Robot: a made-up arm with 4 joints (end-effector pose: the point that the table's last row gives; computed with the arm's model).
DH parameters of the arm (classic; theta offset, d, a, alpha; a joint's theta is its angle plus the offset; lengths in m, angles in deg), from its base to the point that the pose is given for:
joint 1: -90 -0.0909 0.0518 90
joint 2: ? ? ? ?
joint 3: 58.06 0.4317 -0.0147 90
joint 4: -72.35 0 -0.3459 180
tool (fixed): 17.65 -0.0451 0 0
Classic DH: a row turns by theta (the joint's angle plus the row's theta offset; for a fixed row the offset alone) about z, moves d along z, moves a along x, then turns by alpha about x.
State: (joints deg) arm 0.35 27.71 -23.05 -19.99
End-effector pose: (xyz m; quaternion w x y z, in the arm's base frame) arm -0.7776 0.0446 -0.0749 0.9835 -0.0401 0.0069 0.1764
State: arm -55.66 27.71 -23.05 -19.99
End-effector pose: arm -0.3977 0.6697 -0.0749 0.9512 -0.0321 0.0249 -0.3060
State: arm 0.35 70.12 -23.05 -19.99
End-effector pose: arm -0.7775 0.0290 -0.1473 0.9024 -0.3935 0.0681 0.1619
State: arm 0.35 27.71 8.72 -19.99
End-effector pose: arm -0.7775 0.0214 -0.0665 0.9350 -0.3080 0.0533 0.1677
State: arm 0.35 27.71 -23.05 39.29
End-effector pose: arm -0.6225 0.3486 -0.0996 0.9420 -0.0382 -0.0138 -0.3330
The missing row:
joint 2: -58.06 0 -0.1208 0
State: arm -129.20 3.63 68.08 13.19
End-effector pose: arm 0.4884 0.5420 -0.1891 0.2613 -0.3103 0.4968 -0.7672
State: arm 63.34 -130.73 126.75 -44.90
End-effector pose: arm -0.0534 -0.8003 -0.1643 0.5857 0.0343 0.0056 0.8098
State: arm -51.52 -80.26 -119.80 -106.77
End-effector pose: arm -0.1517 0.4377 0.1454 0.1543 -0.1854 0.9671 0.0808
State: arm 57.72 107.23 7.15 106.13
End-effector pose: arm -0.0106 -0.2764 -0.4389 0.4942 -0.1181 -0.8321 -0.2222
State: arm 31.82 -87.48 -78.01 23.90
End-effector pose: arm -0.3883 -0.6840 0.0823 0.1260 0.8770 0.4636 0.0087
